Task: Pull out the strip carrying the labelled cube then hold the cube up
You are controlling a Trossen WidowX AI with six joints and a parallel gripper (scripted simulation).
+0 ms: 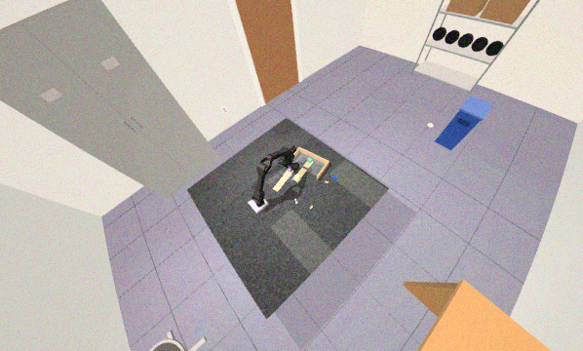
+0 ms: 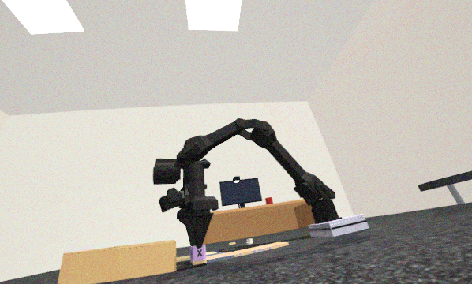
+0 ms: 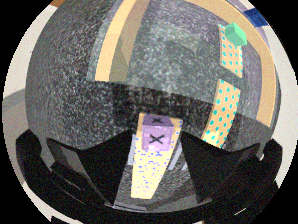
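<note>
Now: gripper tip 110 mm past the strip, 40 mm to the left of it and 30 mm above it. From my gripper tip the other things lie so: small blue block: 250 mm ahead, 320 mm to the right, 30 mm below.
</note>
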